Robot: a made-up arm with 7 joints.
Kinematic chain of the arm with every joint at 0, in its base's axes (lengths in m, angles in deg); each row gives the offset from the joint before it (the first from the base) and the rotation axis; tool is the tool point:
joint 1: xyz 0 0 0.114 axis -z
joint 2: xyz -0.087 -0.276 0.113 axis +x
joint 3: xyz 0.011 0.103 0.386 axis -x
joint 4: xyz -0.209 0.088 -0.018 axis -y
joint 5: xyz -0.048 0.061 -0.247 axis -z
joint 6: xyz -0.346 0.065 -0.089 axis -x
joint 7: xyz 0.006 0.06 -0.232 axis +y
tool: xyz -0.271 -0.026 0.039
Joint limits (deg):
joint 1: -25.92..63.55
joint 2: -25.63..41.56
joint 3: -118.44..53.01
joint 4: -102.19..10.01
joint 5: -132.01..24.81
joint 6: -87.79..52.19
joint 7: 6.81..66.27
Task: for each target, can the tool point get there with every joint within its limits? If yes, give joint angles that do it. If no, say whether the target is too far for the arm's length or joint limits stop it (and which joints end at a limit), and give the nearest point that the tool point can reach.
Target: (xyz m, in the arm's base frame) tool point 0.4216 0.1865 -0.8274
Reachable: no: joint limits stop it (at a limit: joint 1, joint 2, joint 5, joint 7) | nearest point 0.1241 0.2210 -0.1125 | short by 0.775 m
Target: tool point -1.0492 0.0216 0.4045
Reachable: yes | joints 22.87 23.96 -11.26 -28.72 -35.95 32.18 18.47
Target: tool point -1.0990 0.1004 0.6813
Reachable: yes | joints 20.72 2.15 -90.14 -41.45 -23.77 -37.66 12.22
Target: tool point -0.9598 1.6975 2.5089
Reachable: no: too far | nearest point -0.5628 0.6958 1.3103 | short by 1.612 m
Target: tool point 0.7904 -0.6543 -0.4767
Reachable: no: joint limits stop it (at a limit: joint 1, joint 2, joint 5, joint 7) | nearest point 0.3700 -0.5983 0.0418 | short by 0.670 m
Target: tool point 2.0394 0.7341 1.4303
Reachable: no: too far | nearest point 0.4431 0.7550 0.8413 | short by 1.702 m
